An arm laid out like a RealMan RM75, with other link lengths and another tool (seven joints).
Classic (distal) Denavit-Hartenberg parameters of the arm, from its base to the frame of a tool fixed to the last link. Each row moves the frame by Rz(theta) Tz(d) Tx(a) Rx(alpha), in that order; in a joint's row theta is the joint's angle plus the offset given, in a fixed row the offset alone. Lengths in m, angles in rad.
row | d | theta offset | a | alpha
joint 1 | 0.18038 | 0 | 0 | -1.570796
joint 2 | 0 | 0 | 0 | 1.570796
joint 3 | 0.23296 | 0 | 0 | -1.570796
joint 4 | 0 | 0 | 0 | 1.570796
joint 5 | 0.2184 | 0 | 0 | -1.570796
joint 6 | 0 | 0 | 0 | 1.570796
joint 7 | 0.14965 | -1.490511 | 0.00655 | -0.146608
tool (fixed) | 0.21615 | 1.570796 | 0 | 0
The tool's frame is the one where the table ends.
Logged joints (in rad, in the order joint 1, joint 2, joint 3, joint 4, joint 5, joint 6, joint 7), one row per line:
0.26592, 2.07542, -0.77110, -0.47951, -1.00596, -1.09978, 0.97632
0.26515, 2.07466, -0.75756, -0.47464, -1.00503, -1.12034, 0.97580
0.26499, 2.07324, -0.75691, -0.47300, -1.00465, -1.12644, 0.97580
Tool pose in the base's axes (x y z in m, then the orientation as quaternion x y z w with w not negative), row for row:
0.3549, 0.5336, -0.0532, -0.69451, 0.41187, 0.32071, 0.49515
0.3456, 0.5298, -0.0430, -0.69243, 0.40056, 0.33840, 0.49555
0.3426, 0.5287, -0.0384, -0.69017, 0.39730, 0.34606, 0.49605
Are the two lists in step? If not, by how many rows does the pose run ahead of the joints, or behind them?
The pose runs 1 row behind the joints: the pose in row i belongs to the joints in row i - 1.
